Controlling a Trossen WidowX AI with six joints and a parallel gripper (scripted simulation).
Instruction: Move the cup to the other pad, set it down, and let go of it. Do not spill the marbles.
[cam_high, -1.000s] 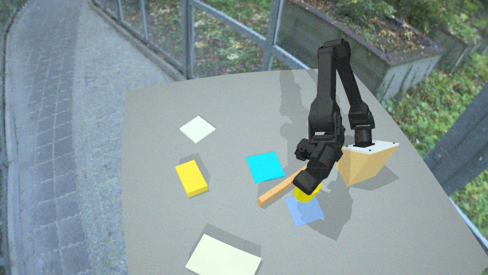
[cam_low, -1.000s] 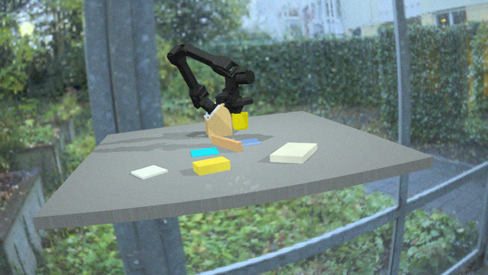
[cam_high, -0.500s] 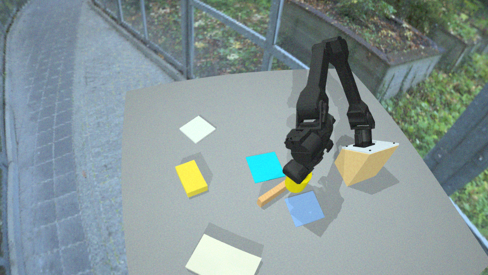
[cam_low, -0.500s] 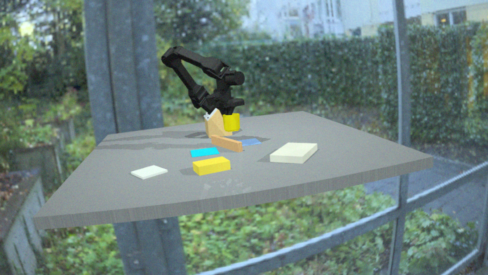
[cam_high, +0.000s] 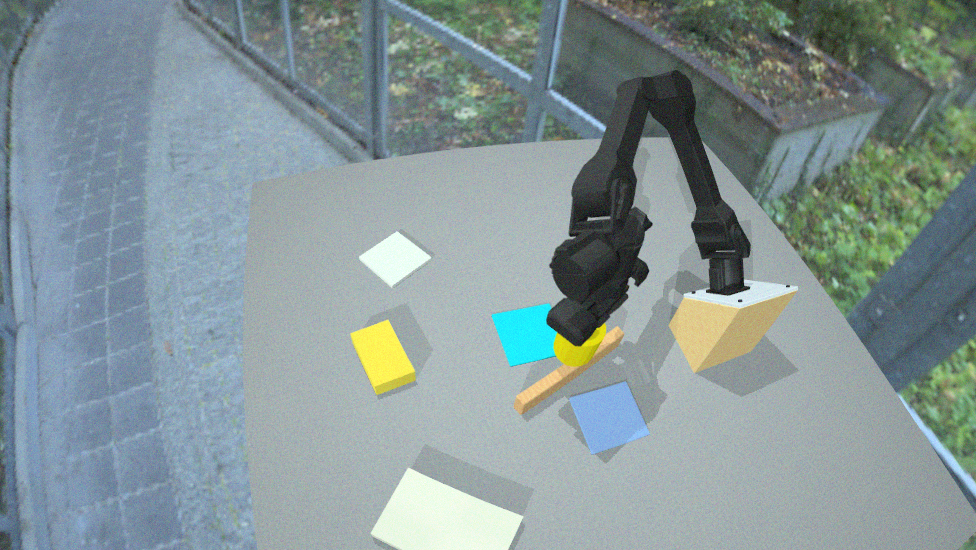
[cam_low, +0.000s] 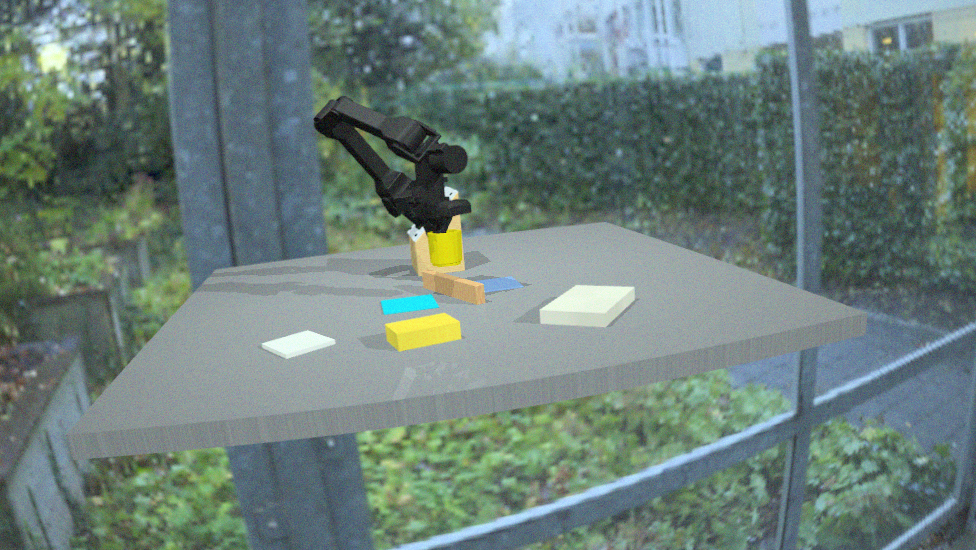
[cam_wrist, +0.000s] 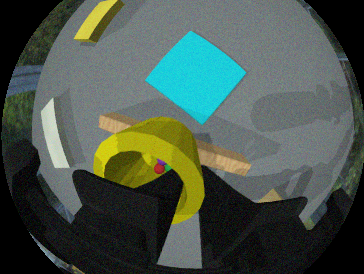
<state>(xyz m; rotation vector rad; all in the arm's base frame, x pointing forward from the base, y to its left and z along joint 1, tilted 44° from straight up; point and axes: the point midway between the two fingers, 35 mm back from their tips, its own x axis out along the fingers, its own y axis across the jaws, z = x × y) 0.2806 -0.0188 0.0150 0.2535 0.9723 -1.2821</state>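
My gripper tip is now 5 cm short of the cyan pad, 8 cm to the left of it and 11 cm above it. The rest, counted from my gripper tip: yellow block: 31 cm ahead, 9 cm to the right, 9 cm below; then wooden bar: 2 cm ahead, 2 cm to the left, 9 cm below; then yellow cup: 2 cm ahead, 1 cm to the left.
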